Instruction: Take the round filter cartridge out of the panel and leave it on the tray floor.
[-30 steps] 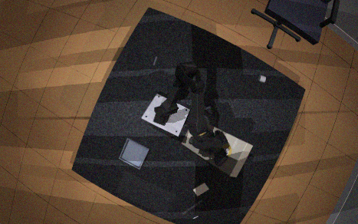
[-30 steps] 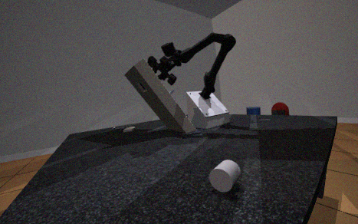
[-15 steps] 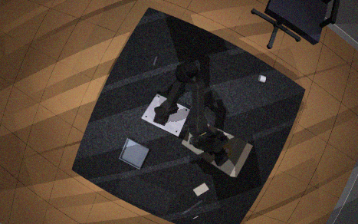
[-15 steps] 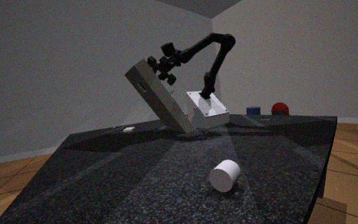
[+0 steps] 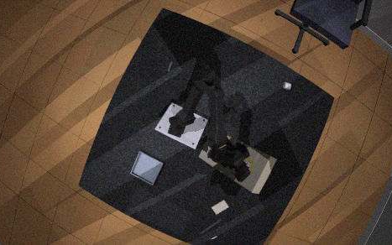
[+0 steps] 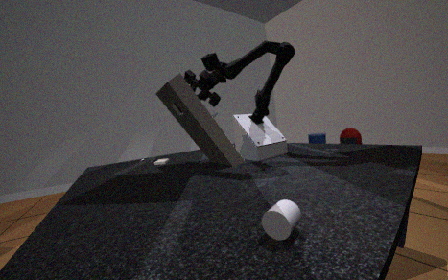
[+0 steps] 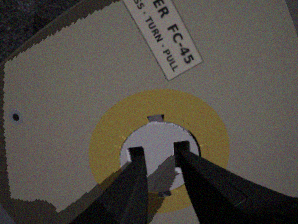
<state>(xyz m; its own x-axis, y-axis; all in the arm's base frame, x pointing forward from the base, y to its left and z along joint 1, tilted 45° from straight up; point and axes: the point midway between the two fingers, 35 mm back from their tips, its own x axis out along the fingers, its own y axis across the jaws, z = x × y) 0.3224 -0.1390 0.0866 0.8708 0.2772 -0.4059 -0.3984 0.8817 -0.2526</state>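
My gripper tip is 10 mm short of the round filter cartridge and 10 mm above it. From my gripper tip the other things lie so: small pale block (320 mm to the right, 280 mm below, 20 mm ahead); then grey square tray (460 mm behind, 280 mm below, 230 mm to the right).
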